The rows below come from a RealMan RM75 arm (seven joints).
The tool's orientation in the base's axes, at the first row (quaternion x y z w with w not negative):
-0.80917, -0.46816, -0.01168, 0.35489
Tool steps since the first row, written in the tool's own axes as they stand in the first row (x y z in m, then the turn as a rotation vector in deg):
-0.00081, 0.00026, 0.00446, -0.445, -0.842, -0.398
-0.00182, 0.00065, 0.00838, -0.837, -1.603, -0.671
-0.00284, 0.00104, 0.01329, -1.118, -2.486, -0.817
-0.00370, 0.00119, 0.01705, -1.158, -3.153, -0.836
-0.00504, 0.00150, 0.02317, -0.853, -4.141, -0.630
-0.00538, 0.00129, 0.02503, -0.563, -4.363, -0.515
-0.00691, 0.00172, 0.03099, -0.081, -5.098, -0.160
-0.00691, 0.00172, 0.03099, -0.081, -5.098, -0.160
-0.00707, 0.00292, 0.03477, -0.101, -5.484, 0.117
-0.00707, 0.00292, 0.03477, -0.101, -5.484, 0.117
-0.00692, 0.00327, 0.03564, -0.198, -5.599, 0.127
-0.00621, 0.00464, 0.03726, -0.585, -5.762, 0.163
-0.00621, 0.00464, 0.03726, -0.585, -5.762, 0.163
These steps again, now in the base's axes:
-0.00165, 0.00192, -0.00377, -0.770, -0.306, 0.616
-0.00315, 0.00334, -0.00727, -1.487, -0.523, 1.111
-0.00496, 0.00533, -0.01152, -2.276, -0.546, 1.619
-0.00651, 0.00684, -0.01472, -2.803, -0.380, 1.995
-0.00894, 0.00932, -0.01994, -3.453, 0.275, 2.505
-0.00988, 0.01022, -0.02133, -3.496, 0.628, 2.645
-0.01227, 0.01243, -0.02657, -3.900, 1.425, 2.963
-0.01227, 0.01243, -0.02657, -3.900, 1.425, 2.963
-0.01263, 0.01415, -0.03013, -4.294, 1.692, 2.967
-0.01263, 0.01415, -0.03013, -4.294, 1.692, 2.967
-0.01255, 0.01466, -0.03093, -4.439, 1.660, 2.990
-0.01161, 0.01572, -0.03266, -4.793, 1.442, 2.919
-0.01161, 0.01572, -0.03266, -4.793, 1.442, 2.919

